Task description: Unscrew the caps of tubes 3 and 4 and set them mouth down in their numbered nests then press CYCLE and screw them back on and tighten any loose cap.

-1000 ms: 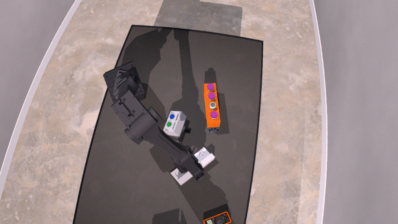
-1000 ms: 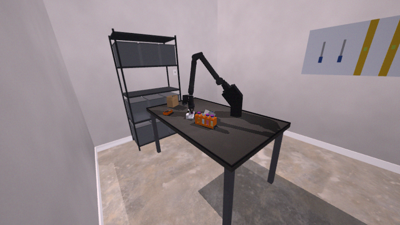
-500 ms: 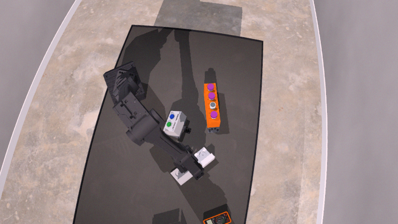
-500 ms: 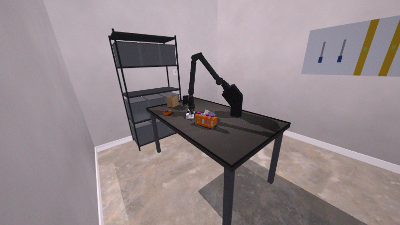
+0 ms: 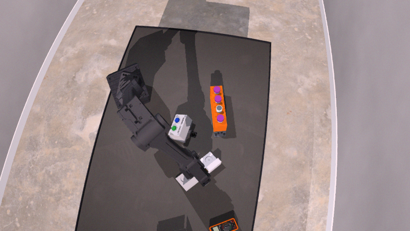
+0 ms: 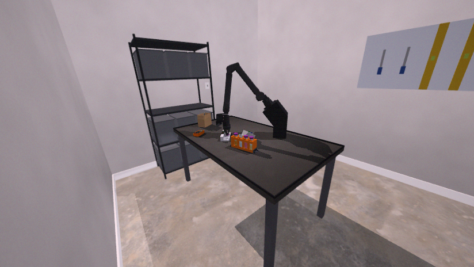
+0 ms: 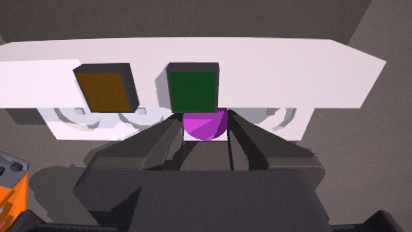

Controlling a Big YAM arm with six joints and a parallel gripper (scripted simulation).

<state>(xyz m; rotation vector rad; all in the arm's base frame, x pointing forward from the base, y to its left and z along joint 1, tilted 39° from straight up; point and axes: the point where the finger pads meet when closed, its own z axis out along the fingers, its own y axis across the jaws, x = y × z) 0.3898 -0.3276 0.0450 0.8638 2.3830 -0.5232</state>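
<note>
My gripper is now 25 cm to the right of the cap, 12 cm short of it and 9 cm below it. From my hand the other things lie so: green key: 20 cm to the left, 11 cm behind, 4 cm above; then blue key: 25 cm to the left, 9 cm behind, 4 cm above; then key housing: 22 cm to the left, 8 cm behind, 3 cm above.
</note>
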